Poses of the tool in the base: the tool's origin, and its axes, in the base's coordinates. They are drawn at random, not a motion.
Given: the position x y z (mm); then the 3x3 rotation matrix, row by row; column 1 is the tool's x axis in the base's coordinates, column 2 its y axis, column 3 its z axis. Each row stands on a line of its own.
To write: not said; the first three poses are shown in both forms.
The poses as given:
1:
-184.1 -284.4 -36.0
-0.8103 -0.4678 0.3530
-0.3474 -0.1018 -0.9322
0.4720 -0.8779 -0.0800
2:
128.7 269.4 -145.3
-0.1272 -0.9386 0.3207
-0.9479 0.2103 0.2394
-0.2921 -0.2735 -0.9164
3:
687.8 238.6 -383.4
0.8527 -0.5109 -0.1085
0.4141 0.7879 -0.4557
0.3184 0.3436 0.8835
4:
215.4 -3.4 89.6
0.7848 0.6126 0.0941
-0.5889 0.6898 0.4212
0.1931 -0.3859 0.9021
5:
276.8 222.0 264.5
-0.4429 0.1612 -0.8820
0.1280 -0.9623 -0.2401
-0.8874 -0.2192 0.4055
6:
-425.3 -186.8 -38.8
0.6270 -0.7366 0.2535
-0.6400 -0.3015 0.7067
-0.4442 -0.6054 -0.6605
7:
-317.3 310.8 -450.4
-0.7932 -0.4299 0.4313
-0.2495 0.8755 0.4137
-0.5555 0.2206 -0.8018
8:
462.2 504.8 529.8
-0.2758 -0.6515 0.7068
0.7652 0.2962 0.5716
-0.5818 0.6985 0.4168
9:
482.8 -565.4 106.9
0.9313 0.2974 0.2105
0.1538 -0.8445 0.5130
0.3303 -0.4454 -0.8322
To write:
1: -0.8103 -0.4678 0.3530 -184.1; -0.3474 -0.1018 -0.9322 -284.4; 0.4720 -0.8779 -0.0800 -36.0; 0 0 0 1
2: -0.1272 -0.9386 0.3207 128.7; -0.9479 0.2103 0.2394 269.4; -0.2921 -0.2735 -0.9164 -145.3; 0 0 0 1
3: 0.8527 -0.5109 -0.1085 687.8; 0.4141 0.7879 -0.4557 238.6; 0.3184 0.3436 0.8835 -383.4; 0 0 0 1
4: 0.7848 0.6126 0.0941 215.4; -0.5889 0.6898 0.4212 -3.4; 0.1931 -0.3859 0.9021 89.6; 0 0 0 1
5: -0.4429 0.1612 -0.8820 276.8; 0.1280 -0.9623 -0.2401 222.0; -0.8874 -0.2192 0.4055 264.5; 0 0 0 1
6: 0.6270 -0.7366 0.2535 -425.3; -0.6400 -0.3015 0.7067 -186.8; -0.4442 -0.6054 -0.6605 -38.8; 0 0 0 1
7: -0.7932 -0.4299 0.4313 -317.3; -0.2495 0.8755 0.4137 310.8; -0.5555 0.2206 -0.8018 -450.4; 0 0 0 1
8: -0.2758 -0.6515 0.7068 462.2; 0.7652 0.2962 0.5716 504.8; -0.5818 0.6985 0.4168 529.8; 0 0 0 1
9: 0.9313 0.2974 0.2105 482.8; 0.1538 -0.8445 0.5130 -565.4; 0.3303 -0.4454 -0.8322 106.9; 0 0 0 1
